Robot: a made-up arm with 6 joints.
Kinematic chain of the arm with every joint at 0, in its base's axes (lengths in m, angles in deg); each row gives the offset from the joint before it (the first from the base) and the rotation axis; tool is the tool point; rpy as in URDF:
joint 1: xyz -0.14 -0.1 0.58 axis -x
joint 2: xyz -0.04 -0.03 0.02 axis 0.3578 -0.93 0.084
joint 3: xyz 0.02 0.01 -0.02 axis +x
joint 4: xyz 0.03 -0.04 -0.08 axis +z
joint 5: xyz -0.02 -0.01 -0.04 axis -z
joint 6: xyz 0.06 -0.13 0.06 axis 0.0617 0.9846 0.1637
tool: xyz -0.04 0.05 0 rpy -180 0 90
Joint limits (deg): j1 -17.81..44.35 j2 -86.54..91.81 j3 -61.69..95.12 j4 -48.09..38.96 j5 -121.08..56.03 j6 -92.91..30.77
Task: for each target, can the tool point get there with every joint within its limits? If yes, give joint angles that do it. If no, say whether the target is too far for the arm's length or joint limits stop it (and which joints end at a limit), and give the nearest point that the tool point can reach.
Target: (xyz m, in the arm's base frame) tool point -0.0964 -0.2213 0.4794
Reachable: yes | joints -4.38 -24.61 -24.65 15.70 -39.55 -65.44
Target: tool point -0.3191 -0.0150 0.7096
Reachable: no: joint limits stop it (at a limit: joint 2, joint 3, joint 5, joint 6) | nearest point -0.2472 -0.0313 0.6847 | short by 0.078 m
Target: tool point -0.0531 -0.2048 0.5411
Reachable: yes | joints 3.00 78.15 -7.53 -21.07 35.16 -62.10
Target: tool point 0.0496 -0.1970 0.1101
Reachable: no: too far | nearest point -0.0898 -0.1492 0.3949 | short by 0.321 m
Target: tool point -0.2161 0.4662 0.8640
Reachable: no: too far | nearest point -0.1399 0.0798 0.6752 | short by 0.437 m
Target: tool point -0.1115 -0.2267 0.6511
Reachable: yes | joints 29.48 -49.55 -49.17 -35.09 -60.30 -14.91
